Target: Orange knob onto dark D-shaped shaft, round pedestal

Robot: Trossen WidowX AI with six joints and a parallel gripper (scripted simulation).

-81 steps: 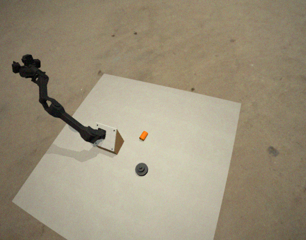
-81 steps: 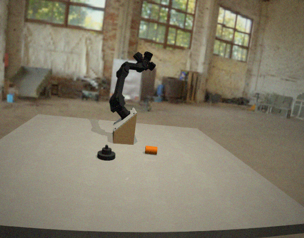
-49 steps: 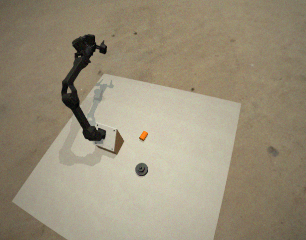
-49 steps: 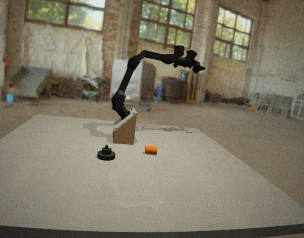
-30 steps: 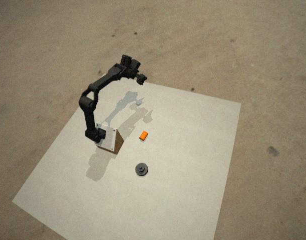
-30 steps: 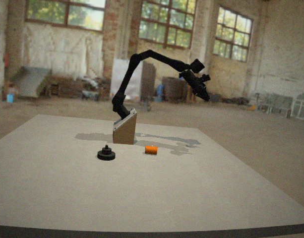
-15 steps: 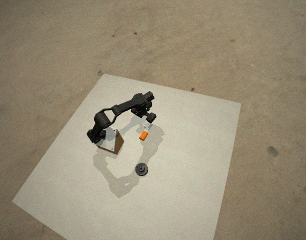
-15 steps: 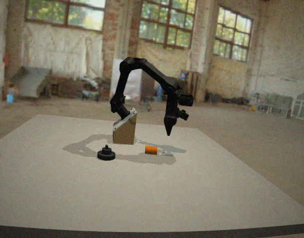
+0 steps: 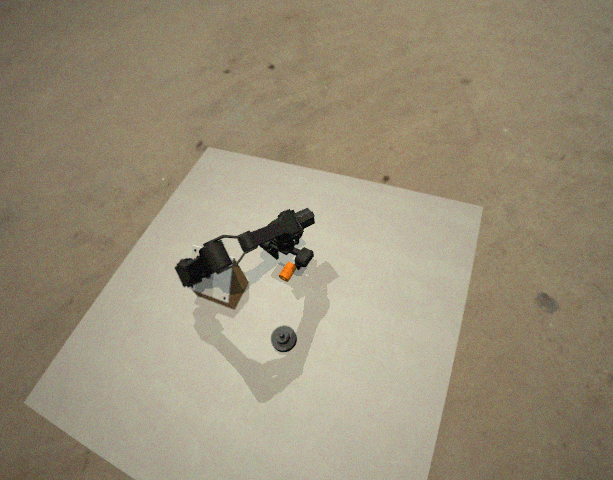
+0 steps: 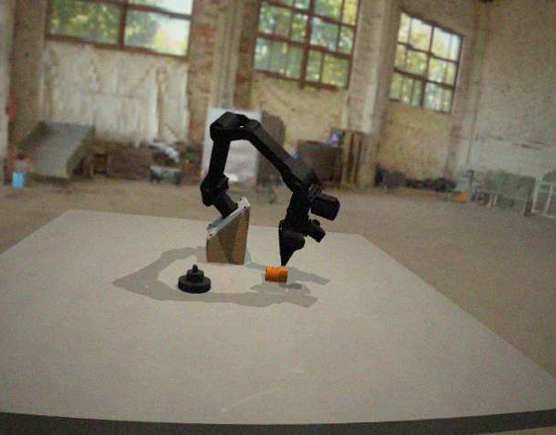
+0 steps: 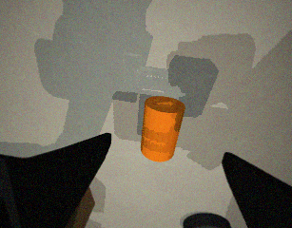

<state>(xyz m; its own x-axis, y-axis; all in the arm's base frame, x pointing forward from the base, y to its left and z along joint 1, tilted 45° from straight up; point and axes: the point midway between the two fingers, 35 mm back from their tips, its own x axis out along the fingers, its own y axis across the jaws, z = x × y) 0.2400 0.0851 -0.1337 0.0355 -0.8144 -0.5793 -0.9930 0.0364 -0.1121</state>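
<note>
My gripper tip is 4 cm above the orange knob and 1 cm to the left of it. The rest, counted from my gripper tip: round dark pedestal: 24 cm to the right, 9 cm ahead, 3 cm below.
</note>
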